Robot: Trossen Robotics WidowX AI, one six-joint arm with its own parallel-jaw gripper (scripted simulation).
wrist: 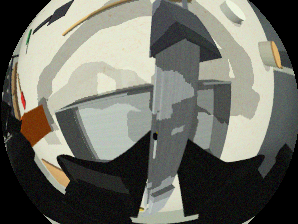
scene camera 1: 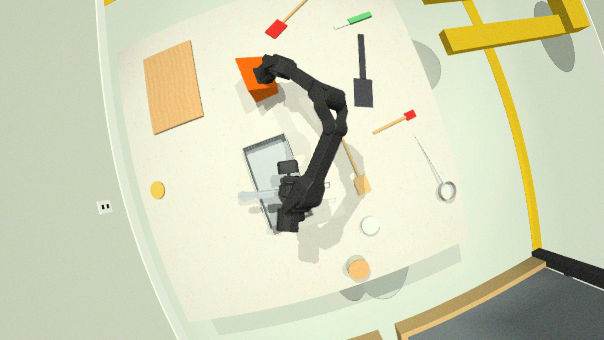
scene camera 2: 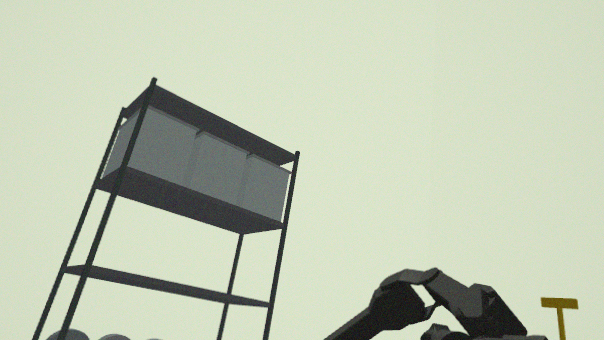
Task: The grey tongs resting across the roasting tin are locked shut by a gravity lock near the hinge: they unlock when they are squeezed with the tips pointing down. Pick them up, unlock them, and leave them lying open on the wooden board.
Scene:
same spot on roasting tin: (wrist: 100, 128) = (scene camera 1: 273, 158)

